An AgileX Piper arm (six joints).
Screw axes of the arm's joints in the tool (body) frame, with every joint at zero. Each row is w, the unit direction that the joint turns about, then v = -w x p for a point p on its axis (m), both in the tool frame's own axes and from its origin. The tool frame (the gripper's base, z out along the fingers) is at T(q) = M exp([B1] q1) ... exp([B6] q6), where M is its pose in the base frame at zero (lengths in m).
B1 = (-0.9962, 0, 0.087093, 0, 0.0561, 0)
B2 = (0, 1, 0, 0.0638, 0, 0.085)
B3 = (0, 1, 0, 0.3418, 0, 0.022)
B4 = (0, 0, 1, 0, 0, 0)
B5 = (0, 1, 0, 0.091, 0, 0)
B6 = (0, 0, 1, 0, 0, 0)
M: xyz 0.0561 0 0.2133 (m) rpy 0 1.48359 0 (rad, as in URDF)
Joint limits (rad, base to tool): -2.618..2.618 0..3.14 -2.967..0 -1.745..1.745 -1.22..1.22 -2.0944..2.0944
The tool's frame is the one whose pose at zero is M.
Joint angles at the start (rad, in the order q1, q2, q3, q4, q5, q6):
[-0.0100 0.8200 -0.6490 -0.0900 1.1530 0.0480]
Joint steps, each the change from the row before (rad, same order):
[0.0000 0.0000 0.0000 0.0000 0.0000 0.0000]
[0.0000 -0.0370 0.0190 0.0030 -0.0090 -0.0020]
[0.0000 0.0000 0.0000 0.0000 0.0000 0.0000]
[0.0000 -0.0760 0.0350 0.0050 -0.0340 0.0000]
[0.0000 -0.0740 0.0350 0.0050 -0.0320 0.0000]
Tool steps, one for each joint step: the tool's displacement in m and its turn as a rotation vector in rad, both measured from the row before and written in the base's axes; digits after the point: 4 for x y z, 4 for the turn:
[0.0000 0.0000 0.0000 0.0000 0.0000 0.0000]
[-0.0063 0.0003 -0.0009 0.0021 -0.0268 0.0024]
[0.0000 0.0000 0.0000 0.0000 0.0000 0.0000]
[-0.0109 0.0006 -0.0009 0.0044 -0.0749 0.0026]
[-0.0103 0.0006 -0.0019 0.0043 -0.0709 0.0025]

